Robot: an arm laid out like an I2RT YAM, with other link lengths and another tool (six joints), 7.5 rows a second.
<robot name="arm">
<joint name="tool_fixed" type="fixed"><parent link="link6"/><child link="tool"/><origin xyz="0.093 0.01 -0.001" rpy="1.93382 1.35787 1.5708"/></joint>
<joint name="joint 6" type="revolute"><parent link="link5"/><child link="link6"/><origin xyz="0.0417 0 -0.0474"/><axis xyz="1 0 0"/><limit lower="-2.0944" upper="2.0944"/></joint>
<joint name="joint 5" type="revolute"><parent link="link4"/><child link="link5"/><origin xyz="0.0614 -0.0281 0.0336"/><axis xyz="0 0 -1"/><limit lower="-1.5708" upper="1.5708"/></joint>
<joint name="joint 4" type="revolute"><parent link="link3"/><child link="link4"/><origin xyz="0.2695 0.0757 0.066"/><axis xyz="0 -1 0"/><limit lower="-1.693" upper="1.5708"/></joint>
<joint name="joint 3" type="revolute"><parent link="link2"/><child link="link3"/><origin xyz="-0.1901 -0.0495 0"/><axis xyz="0 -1 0"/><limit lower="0" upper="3.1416"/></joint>
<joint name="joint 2" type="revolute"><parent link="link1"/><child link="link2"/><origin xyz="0.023 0.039 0.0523"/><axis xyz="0 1 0"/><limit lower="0" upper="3.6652"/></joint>
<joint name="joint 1" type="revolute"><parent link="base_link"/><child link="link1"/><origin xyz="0 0 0.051"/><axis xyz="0 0 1"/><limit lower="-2.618" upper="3.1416"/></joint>
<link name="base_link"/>
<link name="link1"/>
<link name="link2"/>
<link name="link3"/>
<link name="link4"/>
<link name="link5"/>
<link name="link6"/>
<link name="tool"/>
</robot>
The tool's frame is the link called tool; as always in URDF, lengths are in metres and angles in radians.
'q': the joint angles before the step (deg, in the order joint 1, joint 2, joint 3, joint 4, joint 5, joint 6). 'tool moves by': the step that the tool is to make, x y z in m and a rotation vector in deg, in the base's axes. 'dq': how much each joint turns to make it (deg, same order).
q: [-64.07 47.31 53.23 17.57 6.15 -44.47]
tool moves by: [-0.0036 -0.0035 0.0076 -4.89 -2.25 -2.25]
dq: [0.00 1.58 -1.35 8.45 1.97 -1.11]
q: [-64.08 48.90 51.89 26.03 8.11 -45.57]
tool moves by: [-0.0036 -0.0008 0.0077 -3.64 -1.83 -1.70]
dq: [0.00 1.28 -0.41 5.89 1.48 -0.84]
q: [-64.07 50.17 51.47 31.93 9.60 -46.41]
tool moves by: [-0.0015 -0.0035 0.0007 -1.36 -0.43 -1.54]
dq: [-0.01 1.38 -0.05 3.03 1.15 -1.05]
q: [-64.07 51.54 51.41 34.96 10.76 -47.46]
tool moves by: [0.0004 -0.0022 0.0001 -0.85 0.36 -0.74]
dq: [0.00 0.96 0.09 1.67 0.21 -1.01]
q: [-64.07 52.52 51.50 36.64 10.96 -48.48]
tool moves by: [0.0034 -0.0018 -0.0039 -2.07 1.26 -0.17]
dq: [0.00 1.23 -1.14 4.00 -1.07 -1.77]
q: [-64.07 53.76 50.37 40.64 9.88 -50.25]
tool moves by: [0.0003 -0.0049 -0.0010 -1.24 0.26 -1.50]
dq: [0.00 2.04 0.29 3.03 0.71 -1.56]
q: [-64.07 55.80 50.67 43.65 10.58 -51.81]
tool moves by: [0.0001 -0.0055 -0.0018 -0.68 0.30 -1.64]
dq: [0.01 2.01 0.49 2.30 0.93 -1.51]
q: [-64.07 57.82 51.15 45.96 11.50 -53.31]
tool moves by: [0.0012 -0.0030 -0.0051 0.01 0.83 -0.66]
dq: [0.00 0.79 -0.44 1.06 0.05 -1.01]
